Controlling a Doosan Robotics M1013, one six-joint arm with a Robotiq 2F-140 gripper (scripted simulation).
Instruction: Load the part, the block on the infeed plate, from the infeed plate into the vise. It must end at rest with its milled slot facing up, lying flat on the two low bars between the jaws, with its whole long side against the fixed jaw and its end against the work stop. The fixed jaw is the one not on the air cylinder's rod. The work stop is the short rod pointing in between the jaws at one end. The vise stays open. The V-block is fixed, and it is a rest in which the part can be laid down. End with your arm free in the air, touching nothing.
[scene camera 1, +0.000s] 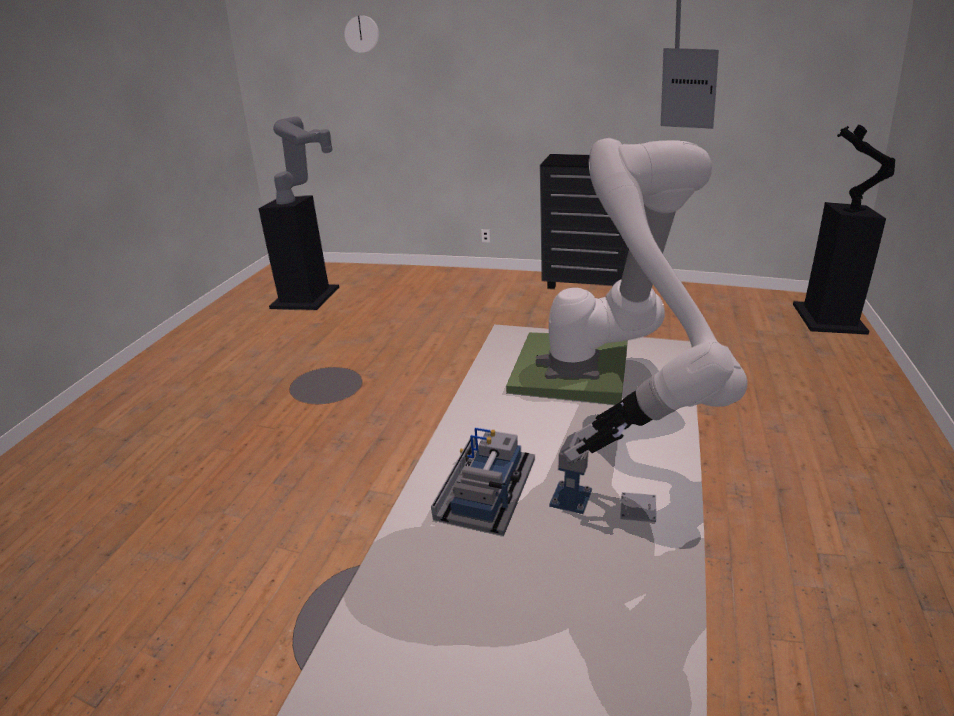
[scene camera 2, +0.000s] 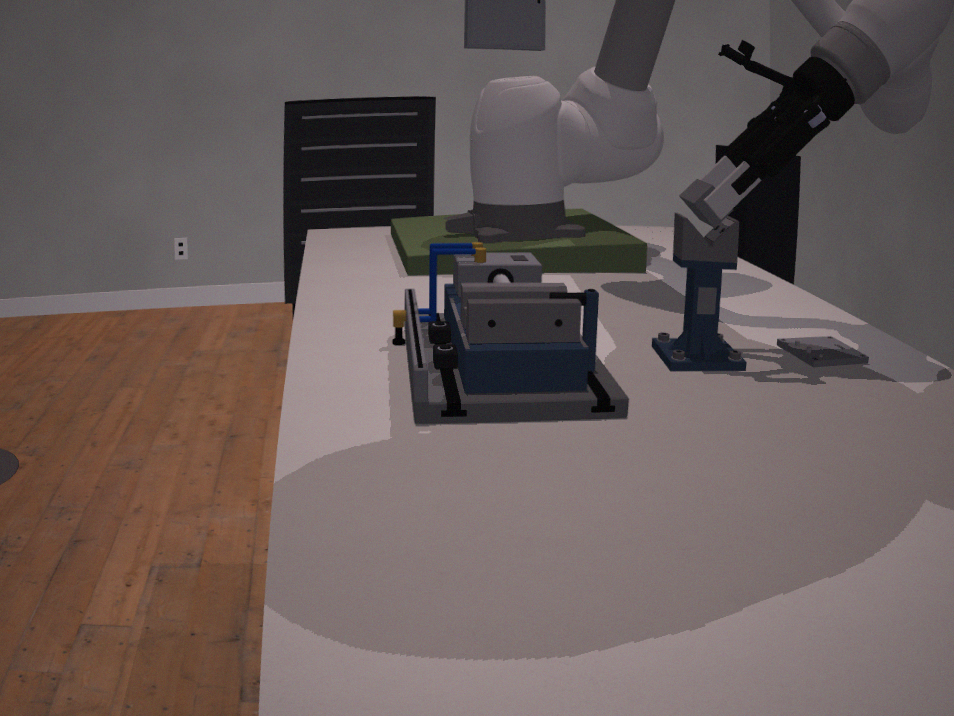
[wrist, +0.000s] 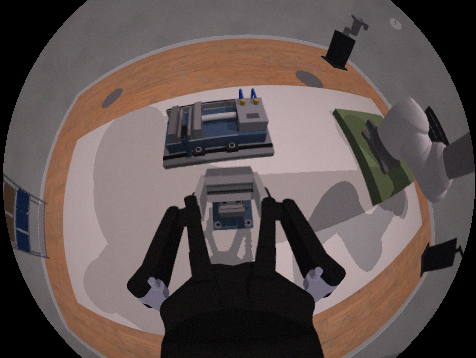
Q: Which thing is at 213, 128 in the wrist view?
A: A vise.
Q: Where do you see the gripper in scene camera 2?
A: At 703, 205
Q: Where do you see a grey part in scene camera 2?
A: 694, 195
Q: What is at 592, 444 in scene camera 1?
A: The gripper.
